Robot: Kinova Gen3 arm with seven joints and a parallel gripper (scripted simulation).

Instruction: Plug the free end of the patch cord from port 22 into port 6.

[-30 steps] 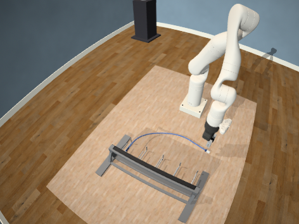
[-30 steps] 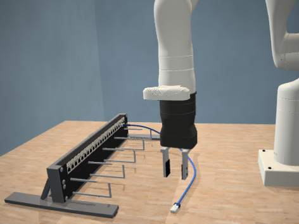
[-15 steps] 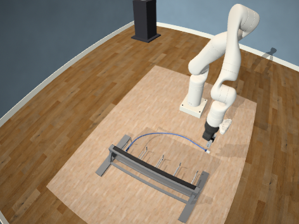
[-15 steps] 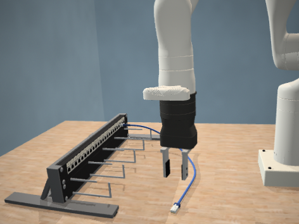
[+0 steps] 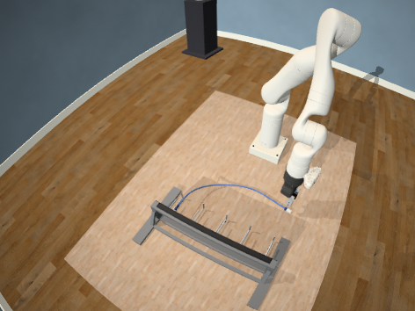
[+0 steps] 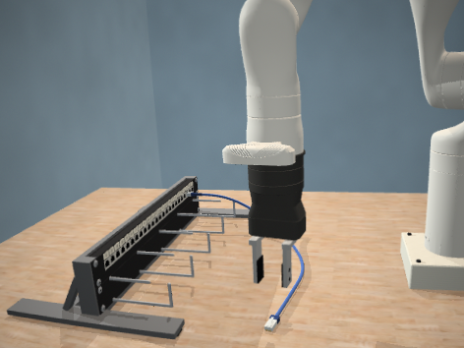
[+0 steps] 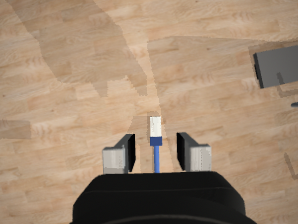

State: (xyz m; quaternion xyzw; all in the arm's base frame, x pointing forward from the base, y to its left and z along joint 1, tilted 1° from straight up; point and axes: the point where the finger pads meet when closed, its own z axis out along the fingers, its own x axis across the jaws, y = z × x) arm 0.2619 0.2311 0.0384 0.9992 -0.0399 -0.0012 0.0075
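Right now my hand is 80 mm above the white plug and 10 mm to the right of it.
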